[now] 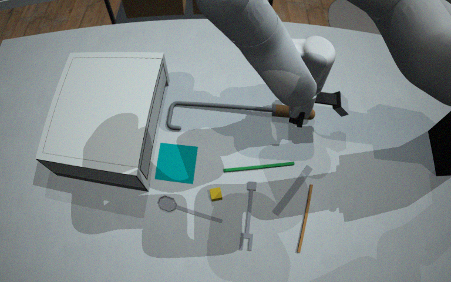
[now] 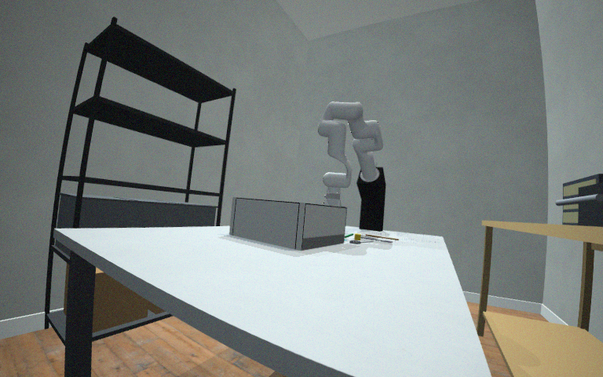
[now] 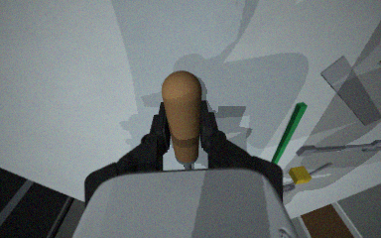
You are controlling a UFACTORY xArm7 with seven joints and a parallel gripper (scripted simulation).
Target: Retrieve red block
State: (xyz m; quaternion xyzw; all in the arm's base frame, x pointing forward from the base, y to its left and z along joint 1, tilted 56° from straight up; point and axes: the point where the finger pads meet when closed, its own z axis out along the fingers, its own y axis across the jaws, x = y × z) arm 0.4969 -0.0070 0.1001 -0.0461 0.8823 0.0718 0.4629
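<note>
Now: hand 240 mm short of the teal square, 230 mm to the right of it and 20 mm above it. Round my hand: grey flat bar 60 mm behind, 190 mm to the left, 20 mm below; wooden stick 110 mm behind, 250 mm to the left, 20 mm below; green stick 40 mm ahead, 170 mm to the left, 20 mm below.
</note>
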